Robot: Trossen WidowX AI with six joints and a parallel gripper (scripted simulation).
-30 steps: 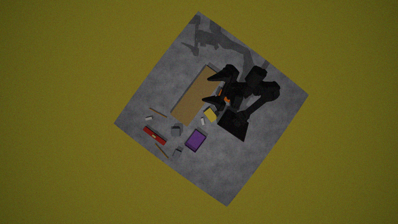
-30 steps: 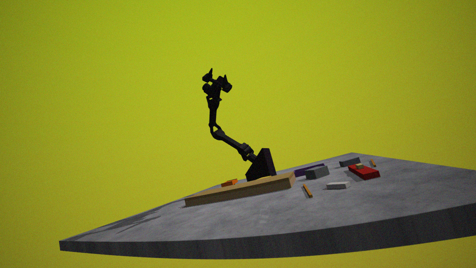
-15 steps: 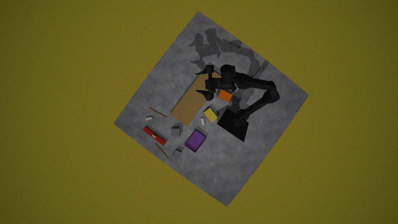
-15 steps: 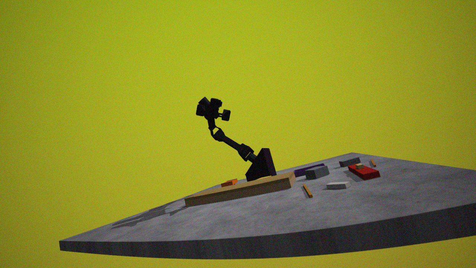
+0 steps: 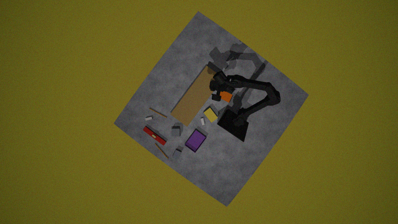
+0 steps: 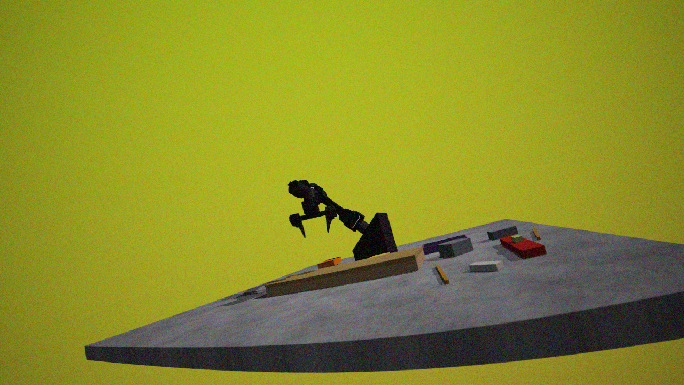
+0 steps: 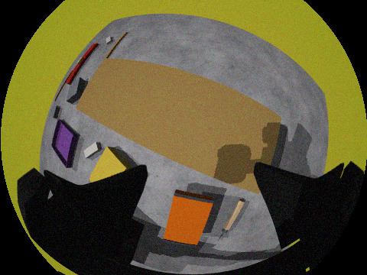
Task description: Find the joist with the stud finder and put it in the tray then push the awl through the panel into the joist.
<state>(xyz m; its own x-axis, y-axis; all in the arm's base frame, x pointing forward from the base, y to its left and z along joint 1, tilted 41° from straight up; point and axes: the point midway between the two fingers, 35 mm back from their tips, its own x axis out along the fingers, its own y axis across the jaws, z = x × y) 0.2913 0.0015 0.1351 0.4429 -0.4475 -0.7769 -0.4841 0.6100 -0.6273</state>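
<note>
Now: the orange stud finder 13 cm behind my gripper tip, 5 cm to the right of it and 16 cm below it. From my gripper tip the other things lie so: awl 11 cm behind, 15 cm to the right, 16 cm below; yellow block 13 cm behind, 16 cm to the left, 15 cm below; purple tray 19 cm behind, 41 cm to the left, 16 cm below.
</note>
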